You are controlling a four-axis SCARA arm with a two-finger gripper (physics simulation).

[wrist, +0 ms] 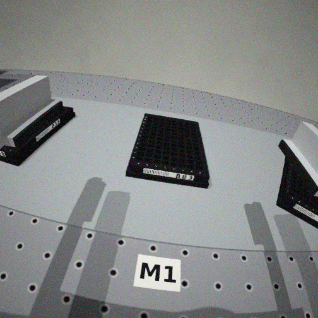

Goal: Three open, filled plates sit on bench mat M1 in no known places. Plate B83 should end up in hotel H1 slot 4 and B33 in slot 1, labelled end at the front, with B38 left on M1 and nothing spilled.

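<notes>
Plate B83 [167, 145], black with many wells, lies flat on the pale mat M1 [240, 170] in the middle of the wrist view, its barcode label facing the near side. A second black plate [17, 157] is at the left edge, mostly hidden by the left finger; its label is too blurred to read surely. A third black plate [298, 187] is at the right edge, turned at an angle and partly cut off, its label number out of view. My gripper [176, 108] is open and empty, its fingers wide apart on either side of B83. Hotel H1 does not show.
A white M1 sign [157, 273] lies in front of the mat on the perforated bench [200, 295]. Finger shadows fall across the mat's near edge. The other two plates stand close to the fingers' lines at left and right. A plain wall rises behind.
</notes>
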